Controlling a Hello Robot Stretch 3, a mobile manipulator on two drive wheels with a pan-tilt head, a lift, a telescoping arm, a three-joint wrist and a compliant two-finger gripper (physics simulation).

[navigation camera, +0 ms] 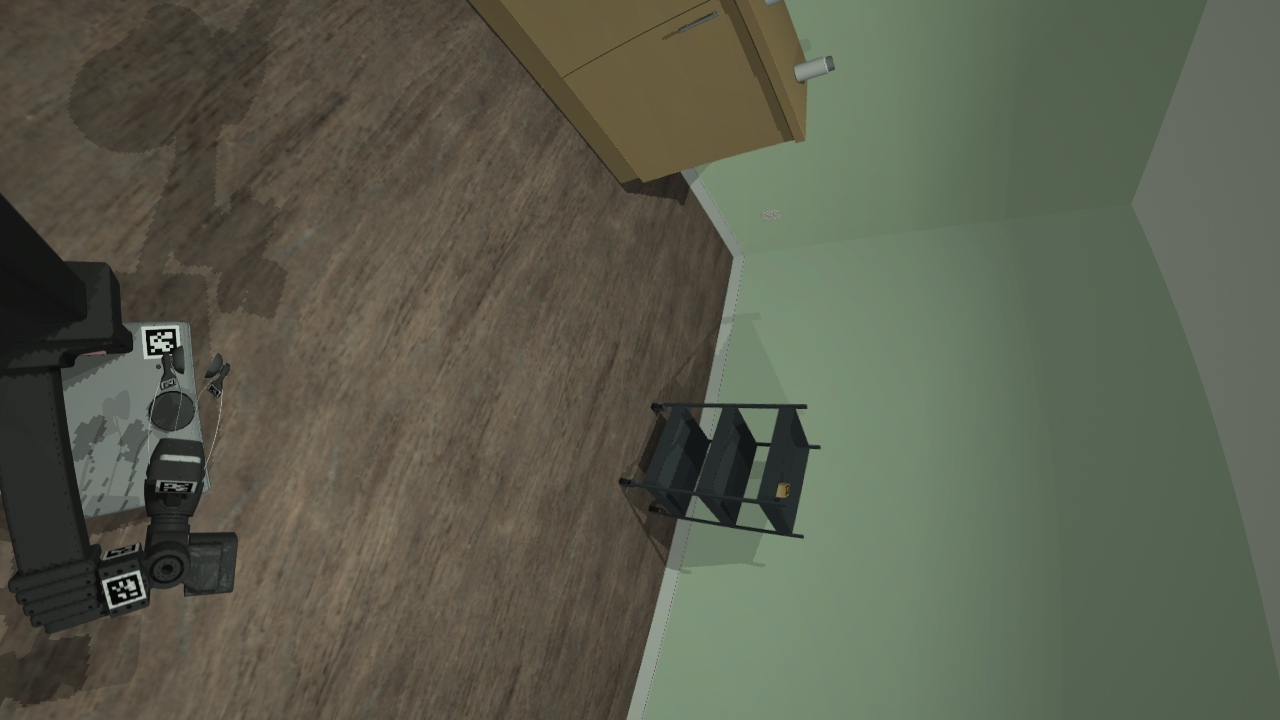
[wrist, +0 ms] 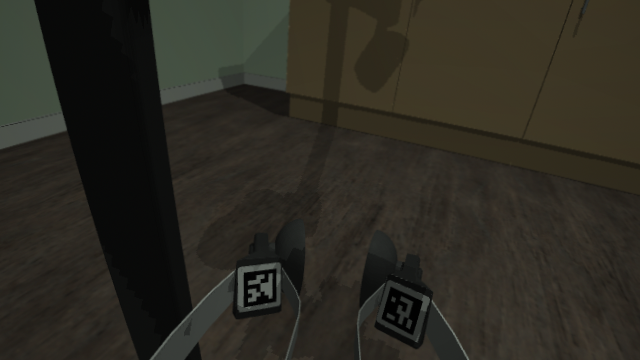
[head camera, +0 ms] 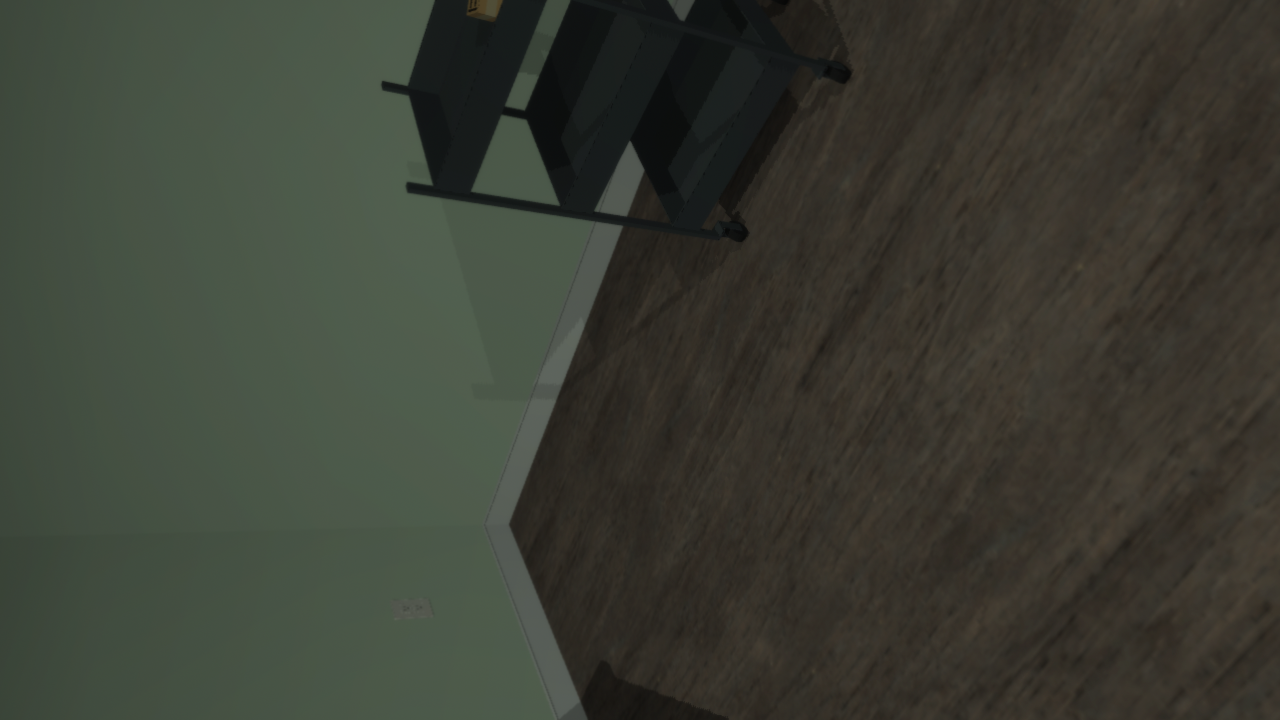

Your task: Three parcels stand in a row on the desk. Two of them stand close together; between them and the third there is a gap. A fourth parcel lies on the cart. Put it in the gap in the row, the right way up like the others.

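Where they show: gripper, fingertip midpoint: (navigation camera: pixel 200 350) (wrist: pixel 335 250); robot's base, link origin: (navigation camera: pixel 171 407).
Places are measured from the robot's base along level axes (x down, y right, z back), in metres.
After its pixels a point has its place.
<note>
The fourth parcel (head camera: pixel 484 8) {z -1.692, x -0.700, y 0.588 m} (navigation camera: pixel 783 489) {z -1.692, x -0.706, y 0.594 m}, small and orange-tan with dark marks, lies on the top tray of the dark cart (head camera: pixel 514 201) {z -1.806, x -0.567, y 0.273 m} (navigation camera: pixel 733 405) {z -1.801, x -0.449, y 0.266 m}. In the head camera view it is cut off by the top edge. The cart stands against the green wall. My gripper (navigation camera: pixel 196 360) {z -0.050, x -0.440, y -0.096 m} (wrist: pixel 335 250) {z -0.050, x -0.440, y -0.096 m} is open, with no thing between its fingertips. In the navigation camera view it is over my base at the left, far from the cart. The desk and the three parcels in a row do not show in these views.
A wooden cabinet (navigation camera: pixel 671 98) {z -1.383, x -0.499, y -0.961 m} (wrist: pixel 450 65) {z -0.837, x -0.412, y -1.308 m} with a light cylinder (navigation camera: pixel 814 68) {z -1.640, x -0.990, y -1.038 m} on top stands near the room corner. My dark mast (wrist: pixel 115 165) {z 0.065, x -0.483, y -0.116 m} crosses the left of the wrist view. Brown wood floor (navigation camera: pixel 447 358) {z -0.720, x 0.000, y -0.048 m} lies between my base and the cart.
</note>
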